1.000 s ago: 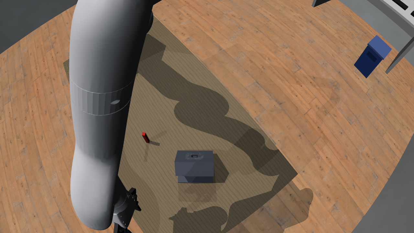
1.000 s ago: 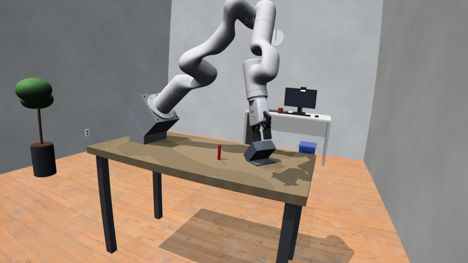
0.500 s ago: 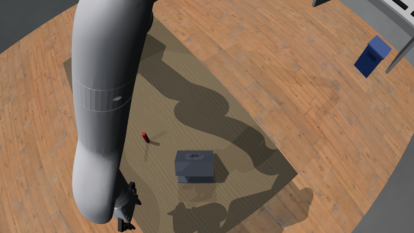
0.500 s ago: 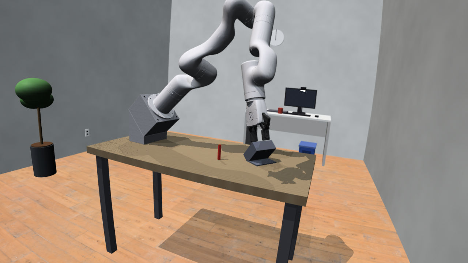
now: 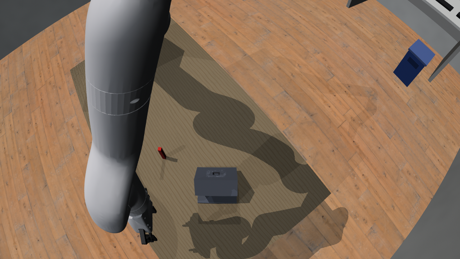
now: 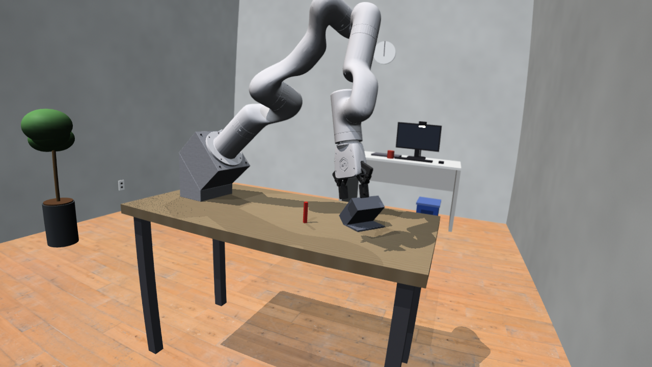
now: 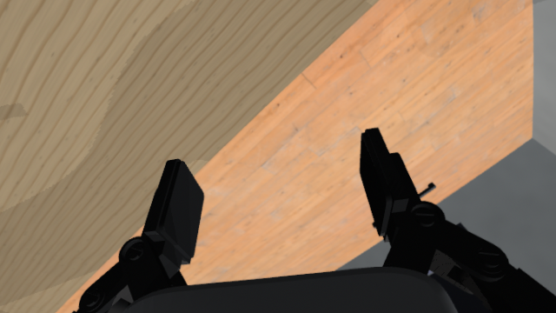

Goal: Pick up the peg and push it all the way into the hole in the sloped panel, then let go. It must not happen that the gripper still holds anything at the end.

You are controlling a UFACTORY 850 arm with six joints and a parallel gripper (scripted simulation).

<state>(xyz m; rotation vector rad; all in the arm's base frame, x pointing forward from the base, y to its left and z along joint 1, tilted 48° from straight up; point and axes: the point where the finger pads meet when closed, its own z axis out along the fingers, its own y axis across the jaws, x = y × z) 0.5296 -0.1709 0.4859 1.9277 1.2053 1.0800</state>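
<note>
Now: hand 25 cm past the red peg, 13 cm above it and 12 cm to the right of it.
</note>
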